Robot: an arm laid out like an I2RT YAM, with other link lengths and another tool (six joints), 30 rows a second.
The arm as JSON. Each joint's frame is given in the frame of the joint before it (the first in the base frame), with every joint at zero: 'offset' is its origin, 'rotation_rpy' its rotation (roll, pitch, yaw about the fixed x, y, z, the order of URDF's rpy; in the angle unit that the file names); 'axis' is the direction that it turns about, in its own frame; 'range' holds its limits. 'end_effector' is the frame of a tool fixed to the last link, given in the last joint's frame.
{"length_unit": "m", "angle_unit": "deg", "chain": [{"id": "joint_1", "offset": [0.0, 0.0, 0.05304], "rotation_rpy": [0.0, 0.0, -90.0], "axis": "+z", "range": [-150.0, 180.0]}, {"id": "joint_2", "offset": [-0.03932, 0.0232, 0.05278], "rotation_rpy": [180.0, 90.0, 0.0], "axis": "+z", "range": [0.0, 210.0]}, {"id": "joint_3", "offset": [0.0, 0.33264, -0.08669], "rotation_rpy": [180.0, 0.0, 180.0], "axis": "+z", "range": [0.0, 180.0]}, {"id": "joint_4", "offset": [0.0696, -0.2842, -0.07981], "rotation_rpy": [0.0, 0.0, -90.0], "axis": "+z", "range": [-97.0, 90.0]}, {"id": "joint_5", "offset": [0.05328, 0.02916, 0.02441], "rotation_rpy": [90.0, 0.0, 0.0], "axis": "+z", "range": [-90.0, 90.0]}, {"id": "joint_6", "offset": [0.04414, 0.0, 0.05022], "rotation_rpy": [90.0, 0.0, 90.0], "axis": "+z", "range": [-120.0, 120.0]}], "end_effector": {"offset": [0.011, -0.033, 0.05], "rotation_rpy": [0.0, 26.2, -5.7]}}
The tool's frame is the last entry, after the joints.
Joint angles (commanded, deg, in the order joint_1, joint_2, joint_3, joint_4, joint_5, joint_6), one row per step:
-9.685 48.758 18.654 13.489 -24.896 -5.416
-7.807 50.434 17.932 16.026 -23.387 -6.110
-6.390 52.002 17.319 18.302 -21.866 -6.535
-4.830 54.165 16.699 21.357 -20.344 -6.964
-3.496 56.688 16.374 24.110 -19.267 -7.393
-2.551 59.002 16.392 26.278 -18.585 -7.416
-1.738 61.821 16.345 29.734 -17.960 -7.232
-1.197 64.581 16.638 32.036 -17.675 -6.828
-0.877 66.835 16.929 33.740 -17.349 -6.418
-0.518 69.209 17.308 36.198 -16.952 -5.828
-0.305 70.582 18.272 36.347 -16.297 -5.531
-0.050 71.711 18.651 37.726 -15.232 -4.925
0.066 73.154 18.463 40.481 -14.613 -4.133
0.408 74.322 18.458 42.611 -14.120 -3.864
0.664 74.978 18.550 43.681 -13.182 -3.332
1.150 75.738 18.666 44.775 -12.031 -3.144
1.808 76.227 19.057 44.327 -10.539 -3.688
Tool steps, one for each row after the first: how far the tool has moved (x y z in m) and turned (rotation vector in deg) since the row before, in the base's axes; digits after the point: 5 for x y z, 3 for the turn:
0.00394 0.00492 -0.00513 -1.089 -0.260 0.612
0.00353 0.00315 -0.00468 -0.832 -0.157 0.069
0.00483 0.00380 -0.00506 -0.848 -0.345 0.211
0.00574 0.00375 -0.00515 -0.689 0.000 0.412
0.00575 0.00271 -0.00363 -0.205 0.132 0.296
0.00705 0.00224 -0.00319 -0.025 -0.532 0.164
0.00729 0.00160 -0.00386 0.300 0.281 0.162
0.00605 0.00064 -0.00356 0.293 0.377 -0.101
0.00690 0.00067 -0.00195 0.430 -0.294 -0.178
0.00621 -0.00022 0.00034 0.098 0.344 -0.495
0.00437 -0.00080 0.00052 0.273 -0.465 -0.928
0.00332 -0.00087 -0.00119 0.582 -0.920 -0.678
0.00293 0.00081 -0.00024 0.140 -0.890 -0.199
0.00209 -0.00049 0.00002 0.296 -0.378 -0.774
0.00225 0.00058 -0.00023 -0.064 -0.410 -0.677
0.00219 0.00139 -0.00103 -0.856 0.418 -0.682

